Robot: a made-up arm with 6 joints.
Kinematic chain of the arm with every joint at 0, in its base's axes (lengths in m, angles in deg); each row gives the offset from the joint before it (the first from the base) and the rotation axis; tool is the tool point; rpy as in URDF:
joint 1: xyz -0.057 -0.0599 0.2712 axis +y
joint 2: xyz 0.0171 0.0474 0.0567 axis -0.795 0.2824 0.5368
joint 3: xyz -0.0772 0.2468 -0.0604 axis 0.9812 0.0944 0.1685
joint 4: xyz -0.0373 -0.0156 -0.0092 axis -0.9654 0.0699 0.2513
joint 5: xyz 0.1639 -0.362 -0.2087 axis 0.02 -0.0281 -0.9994
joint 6: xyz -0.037 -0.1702 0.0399 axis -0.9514 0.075 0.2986
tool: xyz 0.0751 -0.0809 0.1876 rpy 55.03 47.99 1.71
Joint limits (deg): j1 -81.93..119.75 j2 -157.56..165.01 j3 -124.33..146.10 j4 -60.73..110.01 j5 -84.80..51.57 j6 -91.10..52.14
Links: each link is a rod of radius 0.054 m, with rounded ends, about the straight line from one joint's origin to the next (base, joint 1, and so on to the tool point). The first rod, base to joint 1, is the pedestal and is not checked.
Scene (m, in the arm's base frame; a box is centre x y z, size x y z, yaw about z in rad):
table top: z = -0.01
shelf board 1: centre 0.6 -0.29 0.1 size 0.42 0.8 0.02 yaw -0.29
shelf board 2: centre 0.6 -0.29 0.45 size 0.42 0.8 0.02 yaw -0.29
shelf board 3: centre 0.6 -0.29 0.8 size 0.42 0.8 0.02 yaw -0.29
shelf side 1: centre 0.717 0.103 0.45 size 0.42 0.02 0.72 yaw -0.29
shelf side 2: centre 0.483 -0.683 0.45 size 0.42 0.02 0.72 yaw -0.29
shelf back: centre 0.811 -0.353 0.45 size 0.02 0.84 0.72 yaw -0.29
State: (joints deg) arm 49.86 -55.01 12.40 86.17 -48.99 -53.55
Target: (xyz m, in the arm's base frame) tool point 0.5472 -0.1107 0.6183
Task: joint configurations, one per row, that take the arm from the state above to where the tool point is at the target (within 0.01 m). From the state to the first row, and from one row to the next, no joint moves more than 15 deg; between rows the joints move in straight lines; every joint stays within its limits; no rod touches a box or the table.
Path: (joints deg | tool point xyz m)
1: 46.89 -56.76 13.06 78.40 -48.13 -40.42 | 0.4039 -0.4403 0.2618
2: 43.92 -58.51 13.72 70.62 -47.27 -27.28 | 0.3417 -0.4346 0.2708
3: 40.94 -60.26 14.38 62.85 -46.41 -14.15 | 0.2777 -0.4171 0.2718
4: 37.97 -62.00 15.04 55.07 -45.56 -1.02 | 0.2151 -0.3870 0.2636
5: 35.00 -63.75 15.70 47.30 -44.70 12.12 | 0.1578 -0.3441 0.2465
6: 20.29 -49.60 15.38 54.12 -50.52 13.77 | 0.2556 -0.2760 0.3782
7: 5.58 -35.46 15.07 60.93 -56.34 15.43 | 0.2825 -0.1617 0.5157
8: -9.12 -21.31 14.75 67.75 -62.16 17.09 | 0.2427 -0.0199 0.6183
9: -2.21 -24.30 12.68 74.12 -58.35 3.75 | 0.3229 -0.0343 0.6387
10: 4.71 -27.30 10.60 80.49 -54.54 -9.59 | 0.4031 -0.0563 0.6439
11: 11.63 -30.29 8.52 86.86 -50.73 -22.92 | 0.4788 -0.0829 0.6362
12: 18.54 -33.28 6.44 93.23 -46.92 -36.26 | 0.5472 -0.1106 0.6184

